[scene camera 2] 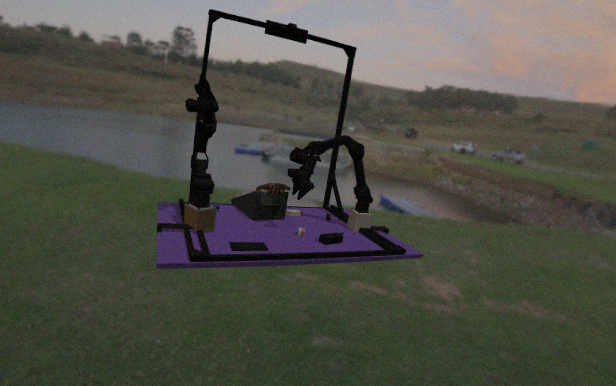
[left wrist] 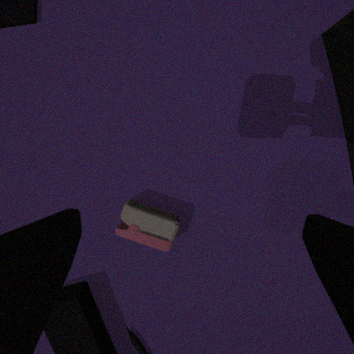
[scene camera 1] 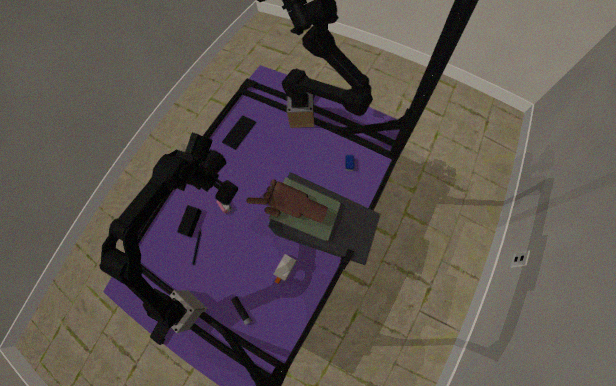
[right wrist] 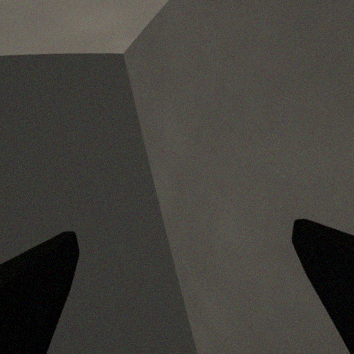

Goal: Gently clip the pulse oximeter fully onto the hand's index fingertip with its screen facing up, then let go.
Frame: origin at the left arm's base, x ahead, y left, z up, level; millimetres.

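Seen in the pictures: left gripper, between the fingertips: (scene camera 2: 295,197) (left wrist: 194,223) (scene camera 1: 222,184); right gripper, between the fingertips: (scene camera 2: 204,79) (right wrist: 186,236); left arm's base, origin of its link: (scene camera 2: 361,211) (scene camera 1: 174,311); right arm's base, origin of its link: (scene camera 2: 200,205) (scene camera 1: 300,100).
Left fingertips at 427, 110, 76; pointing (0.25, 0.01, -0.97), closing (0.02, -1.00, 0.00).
Note:
Offsets run from my left fingertips to a thing's top centre, as dx, dy, dz. "pt": to the spot under its first point.
The pulse oximeter {-47, +30, -149} (scene camera 1: 224,206) (scene camera 2: 301,232) (left wrist: 149,226), pale grey with a pink-red part, lies on the purple mat. In the left wrist view it lies between my left fingertips and nearer the picture's left one. My left gripper (scene camera 1: 227,192) (scene camera 2: 303,192) (left wrist: 194,223) is open and empty, above the oximeter; in scene camera 1 it partly covers it. The brown hand (scene camera 1: 298,201) (scene camera 2: 273,188) rests on a sloped support, its index finger (scene camera 1: 257,200) pointing out to the left in scene camera 1, free of the oximeter. My right gripper (right wrist: 186,236) is open and empty, raised away from the mat.
A black box {-178, +101, -146} (scene camera 1: 189,221) (scene camera 2: 331,238) and a thin dark pen {-231, +18, -172} (scene camera 1: 197,247) lie near the oximeter. A flat black pad {+229, +202, -173} (scene camera 1: 239,132) (scene camera 2: 249,246), a blue block {+364, -258, -149} (scene camera 1: 349,162), a white box {-98, -297, -153} (scene camera 1: 285,267) and a dark cylinder {-300, -264, -154} (scene camera 1: 240,309) lie around the dark sloped support {pt +163, -423, -132} (scene camera 1: 358,228).

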